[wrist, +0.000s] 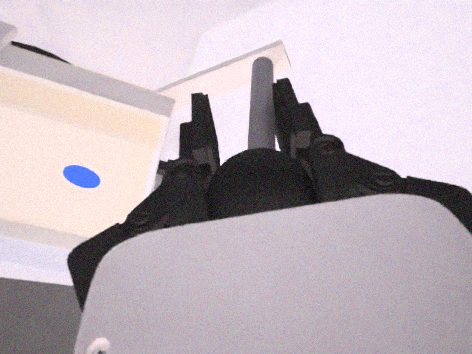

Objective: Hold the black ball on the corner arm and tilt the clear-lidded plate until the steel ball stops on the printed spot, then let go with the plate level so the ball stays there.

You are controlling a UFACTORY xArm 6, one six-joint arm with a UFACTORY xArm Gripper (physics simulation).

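Note:
My gripper (pixel 242 111) is shut on the black ball (pixel 260 182), which sits low between the two black fingers. A grey post (pixel 262 107) runs from the ball up past the right finger towards the cream corner arm (pixel 220 75). The plate (pixel 115 92) is at the left, with a cream floor and raised walls, and looks slanted in this view. The blue printed spot (pixel 81 176) lies on its floor and is uncovered. The steel ball does not show in this view. The clear lid cannot be made out, and the plate's left part is out of view.
A thin black curved strip (pixel 40 51) shows behind the plate's far wall at the upper left. A dark grey surface (pixel 32 315) lies below the plate at the lower left. The light grey gripper body fills the lower middle and hides what is behind it.

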